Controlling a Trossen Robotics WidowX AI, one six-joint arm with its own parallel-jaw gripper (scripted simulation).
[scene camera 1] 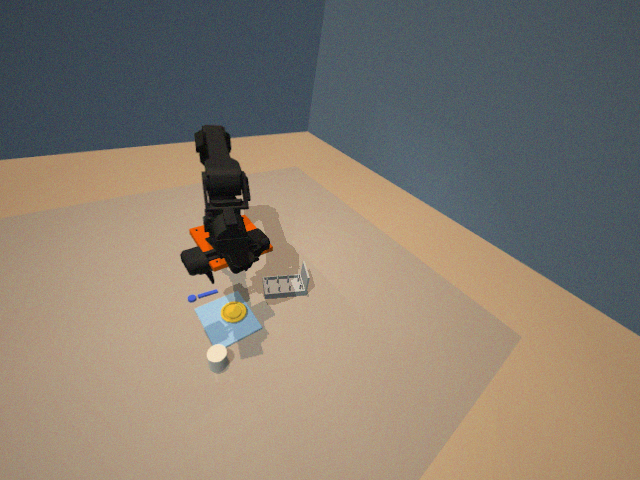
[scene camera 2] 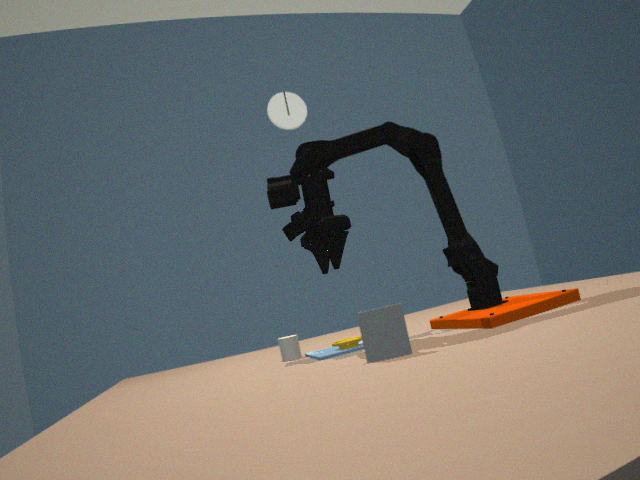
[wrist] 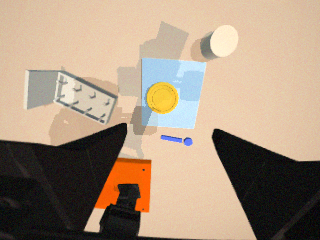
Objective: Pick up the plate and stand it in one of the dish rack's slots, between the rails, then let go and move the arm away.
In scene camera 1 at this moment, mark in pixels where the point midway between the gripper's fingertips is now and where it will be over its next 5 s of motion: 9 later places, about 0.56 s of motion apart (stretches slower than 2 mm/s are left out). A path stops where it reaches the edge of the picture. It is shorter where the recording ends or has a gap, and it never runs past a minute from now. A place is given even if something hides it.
My gripper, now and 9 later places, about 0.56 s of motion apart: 229,276; 234,301; 234,307; 234,313; 234,313; 234,303; 234,289; 237,274; 256,246; 261,252
